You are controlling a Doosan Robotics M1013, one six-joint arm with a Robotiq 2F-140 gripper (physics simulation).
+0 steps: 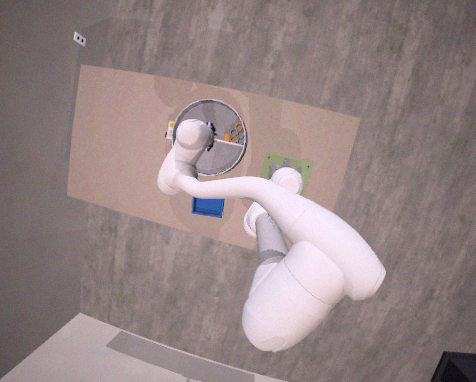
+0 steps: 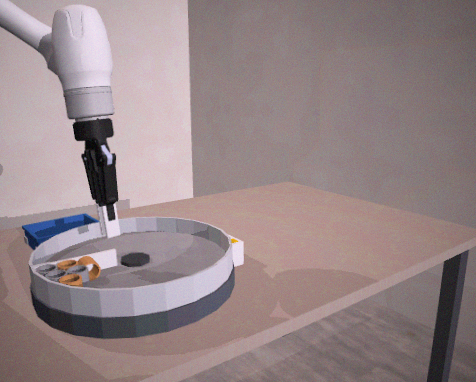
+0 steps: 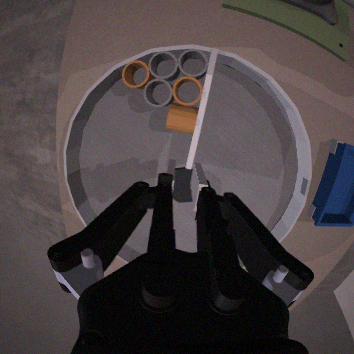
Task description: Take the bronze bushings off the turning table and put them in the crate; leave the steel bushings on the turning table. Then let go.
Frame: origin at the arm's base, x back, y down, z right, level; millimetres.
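Seen in the pictures: gripper, fingertip midpoint: (image 1: 214, 138) (image 2: 110, 234) (image 3: 182, 171).
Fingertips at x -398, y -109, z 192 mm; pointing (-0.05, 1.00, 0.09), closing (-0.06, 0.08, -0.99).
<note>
Pixels of each thing's top centre, then the offset from my fingertips to it. "spot": a spot on its surface instead.
- bronze bushing at its top centre: (image 3: 181, 118) (image 2: 87, 259) dz +9, dx +59, dy +35 mm
- blue crate at its top centre: (image 3: 351, 190) (image 2: 63, 225) (image 1: 207, 203) dz -378, dx -29, dy +76 mm
- white divider at a spot on its surface: (image 3: 200, 120) spot: dz -16, dx +59, dy +36 mm
- dark hub at its top centre: (image 3: 183, 185) (image 2: 135, 257) dz +0, dx -51, dy +65 mm
- white box at its top centre: (image 2: 224, 237) (image 1: 171, 130) dz +30, dx -283, dy +68 mm
My gripper (image 1: 210, 137) (image 2: 108, 224) (image 3: 182, 171) is nearly fully shut, with nothing held, and hangs above the middle of the turning table (image 1: 246, 135) (image 2: 135, 302) (image 3: 72, 162). A bronze bushing (image 2: 96, 270) (image 3: 181, 118) lies on its side against the white divider. Two bronze bushings stand upright, one (image 3: 174, 91) near the divider and one (image 3: 124, 74) by the rim. Three steel bushings stand among them: one (image 3: 151, 64) and one (image 3: 180, 64) by the rim, one (image 3: 145, 93) further in. The blue crate (image 1: 207, 206) (image 3: 336, 190) stands beside the turning table; its visible floor part is bare.
The white divider (image 2: 107, 259) (image 3: 200, 120) runs from the rim towards the dark hub (image 2: 135, 259). A white box (image 1: 170, 128) (image 2: 238, 253) with a yellow mark sits outside the rim. The arm's base stands on a green plate (image 1: 267, 160) (image 3: 280, 19).
</note>
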